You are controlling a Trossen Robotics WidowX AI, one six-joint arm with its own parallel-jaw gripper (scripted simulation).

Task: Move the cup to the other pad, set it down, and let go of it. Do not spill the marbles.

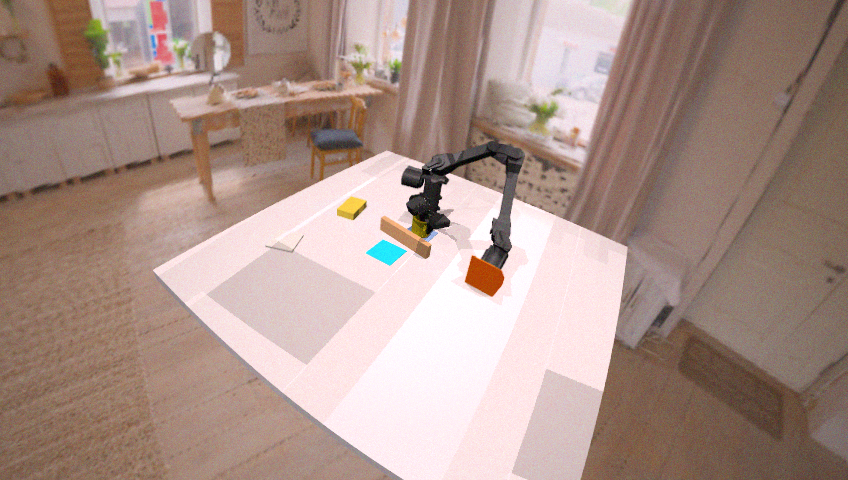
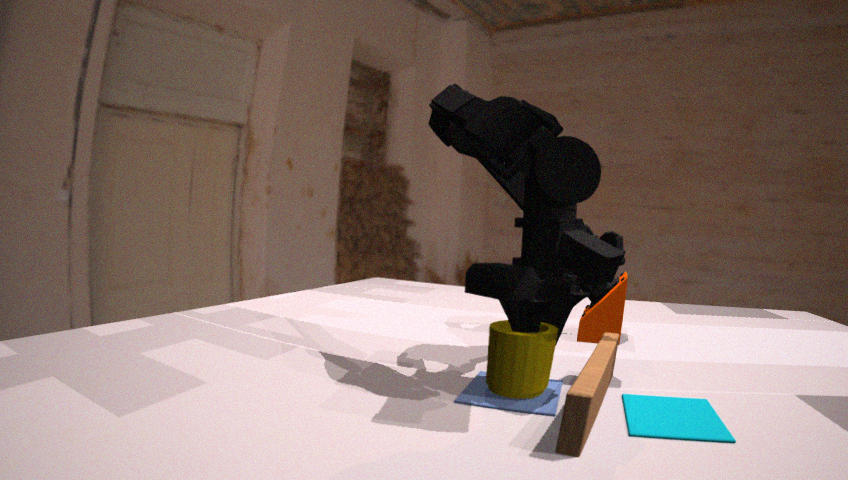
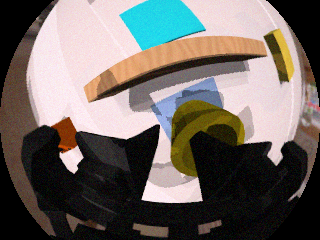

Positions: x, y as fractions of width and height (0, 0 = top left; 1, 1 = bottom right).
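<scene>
Yellow cup (image 2: 0.61, 0.76), (image 3: 0.62, 0.48). Cyan pad (image 2: 0.79, 0.87). Wooden bar (image 1: 0.50, 0.51), (image 2: 0.69, 0.83), (image 3: 0.52, 0.24). My gripper (image 2: 0.63, 0.74), (image 3: 0.55, 0.54).
</scene>
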